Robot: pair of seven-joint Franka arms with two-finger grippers.
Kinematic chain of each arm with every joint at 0, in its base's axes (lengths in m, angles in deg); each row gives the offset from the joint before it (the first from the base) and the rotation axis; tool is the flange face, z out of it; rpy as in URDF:
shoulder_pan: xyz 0 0 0.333 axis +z
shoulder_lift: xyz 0 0 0 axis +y
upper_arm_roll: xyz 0 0 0.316 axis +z
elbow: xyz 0.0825 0 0 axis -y
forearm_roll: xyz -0.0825 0 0.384 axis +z
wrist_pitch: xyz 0 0 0 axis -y
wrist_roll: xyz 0.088 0 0 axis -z
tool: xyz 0 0 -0.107 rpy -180 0 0
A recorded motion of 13 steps. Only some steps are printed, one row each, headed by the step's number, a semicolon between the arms.
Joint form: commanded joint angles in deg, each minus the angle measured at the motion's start. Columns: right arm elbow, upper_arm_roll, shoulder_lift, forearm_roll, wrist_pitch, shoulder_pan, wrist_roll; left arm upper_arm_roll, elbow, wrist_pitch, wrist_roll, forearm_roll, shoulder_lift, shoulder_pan.
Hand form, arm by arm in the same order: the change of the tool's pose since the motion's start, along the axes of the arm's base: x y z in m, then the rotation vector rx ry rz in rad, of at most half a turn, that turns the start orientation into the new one. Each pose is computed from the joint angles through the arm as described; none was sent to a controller.
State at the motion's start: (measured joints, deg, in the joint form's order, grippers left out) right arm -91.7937 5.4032 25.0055 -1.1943 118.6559 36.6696 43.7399; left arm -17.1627 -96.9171 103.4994 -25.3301 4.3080 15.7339 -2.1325
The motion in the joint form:
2: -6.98 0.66 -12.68 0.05 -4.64 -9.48 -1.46; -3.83 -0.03 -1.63 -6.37 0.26 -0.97 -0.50
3: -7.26 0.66 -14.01 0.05 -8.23 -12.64 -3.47; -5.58 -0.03 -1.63 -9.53 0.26 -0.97 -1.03
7: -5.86 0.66 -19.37 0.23 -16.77 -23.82 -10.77; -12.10 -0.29 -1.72 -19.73 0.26 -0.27 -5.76
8: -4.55 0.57 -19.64 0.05 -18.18 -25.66 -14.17; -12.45 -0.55 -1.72 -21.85 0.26 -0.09 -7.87
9: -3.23 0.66 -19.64 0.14 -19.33 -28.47 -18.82; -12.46 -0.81 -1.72 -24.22 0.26 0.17 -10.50
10: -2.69 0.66 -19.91 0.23 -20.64 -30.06 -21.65; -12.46 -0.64 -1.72 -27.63 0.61 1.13 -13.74
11: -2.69 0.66 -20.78 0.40 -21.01 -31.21 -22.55; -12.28 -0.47 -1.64 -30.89 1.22 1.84 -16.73
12: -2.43 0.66 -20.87 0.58 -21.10 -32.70 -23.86; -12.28 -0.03 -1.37 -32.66 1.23 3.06 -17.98
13: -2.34 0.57 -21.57 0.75 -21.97 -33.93 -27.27; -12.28 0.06 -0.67 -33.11 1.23 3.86 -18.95
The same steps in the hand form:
2: 0.0188 -0.1084 0.0791 -0.0034 -0.0256 -0.1245; -0.0198 -0.0391 0.0109 0.0126 0.0040 0.0346
3: 0.0276 -0.1430 0.0855 -0.0324 0.0085 -0.1439; -0.0288 -0.0603 0.0125 0.0128 0.0018 0.0503
7: 0.0499 -0.2606 0.1406 -0.0531 0.0345 -0.2129; -0.0852 -0.1601 0.0107 0.0146 0.0133 0.0331
8: 0.0550 -0.2802 0.1522 -0.0548 0.0306 -0.1871; -0.1009 -0.1811 0.0074 0.0222 0.0180 0.0263
9: 0.0625 -0.3072 0.1615 -0.0515 0.0287 -0.1541; -0.1186 -0.2030 0.0028 0.0328 0.0230 0.0203
10: 0.0636 -0.3235 0.1668 -0.0526 0.0375 -0.1328; -0.1389 -0.2295 -0.0050 0.0488 0.0282 0.0205
11: 0.0619 -0.3353 0.1751 -0.0485 0.0299 -0.1378; -0.1575 -0.2515 -0.0108 0.0662 0.0239 0.0240
12: 0.0645 -0.3499 0.1780 -0.0441 0.0265 -0.1415; -0.1637 -0.2627 -0.0188 0.0694 0.0328 0.0336
13: 0.0623 -0.3632 0.1845 -0.0427 0.0278 -0.1054; -0.1691 -0.2715 -0.0251 0.0653 0.0361 0.0254

